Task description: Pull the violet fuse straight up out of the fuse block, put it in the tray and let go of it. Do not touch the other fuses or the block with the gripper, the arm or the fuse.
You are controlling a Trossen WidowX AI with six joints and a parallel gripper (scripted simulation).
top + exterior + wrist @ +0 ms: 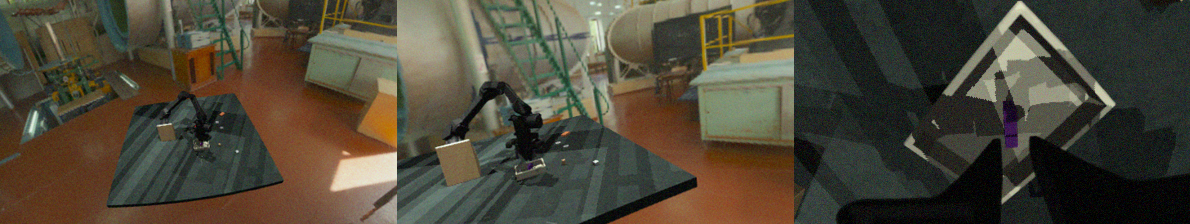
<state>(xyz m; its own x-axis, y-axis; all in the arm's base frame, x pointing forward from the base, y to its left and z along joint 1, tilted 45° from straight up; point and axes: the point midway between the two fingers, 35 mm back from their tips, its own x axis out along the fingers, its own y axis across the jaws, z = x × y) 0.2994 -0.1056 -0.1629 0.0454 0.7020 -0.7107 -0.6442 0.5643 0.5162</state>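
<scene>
The violet fuse lies 2 cm below my gripper tip. From my gripper tip the other things lie so: pale tray (5 cm below).
</scene>
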